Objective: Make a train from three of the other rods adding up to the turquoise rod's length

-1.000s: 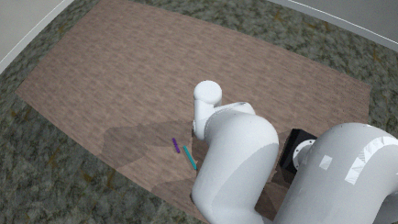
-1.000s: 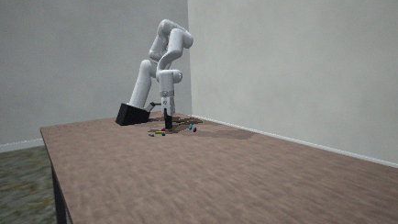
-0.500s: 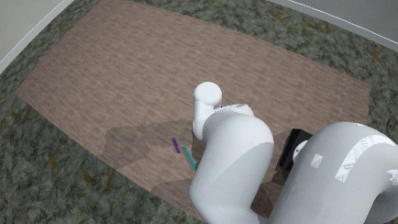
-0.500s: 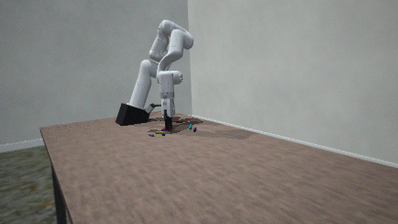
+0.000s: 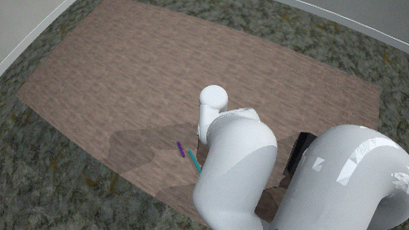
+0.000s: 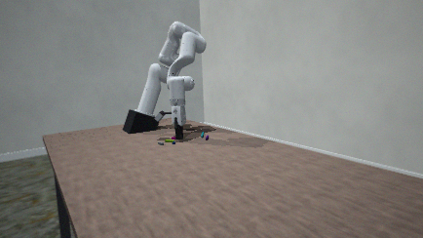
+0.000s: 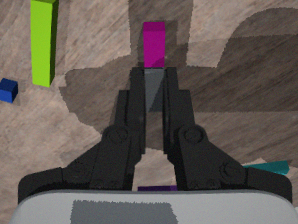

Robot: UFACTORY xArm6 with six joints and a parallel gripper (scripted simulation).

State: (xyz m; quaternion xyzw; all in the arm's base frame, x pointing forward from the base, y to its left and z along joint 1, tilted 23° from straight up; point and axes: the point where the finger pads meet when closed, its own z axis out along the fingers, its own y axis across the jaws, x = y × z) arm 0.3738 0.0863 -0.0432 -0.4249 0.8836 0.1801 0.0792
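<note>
Now: the grey rod 2 cm below my hand. The rest, counted from my hand: blue rod 7 cm ahead, 6 cm to the right, 2 cm below; then magenta rod 2 cm to the right, 2 cm below, 2 cm behind; then lime rod 6 cm to the right, 2 cm below, 2 cm ahead.
</note>
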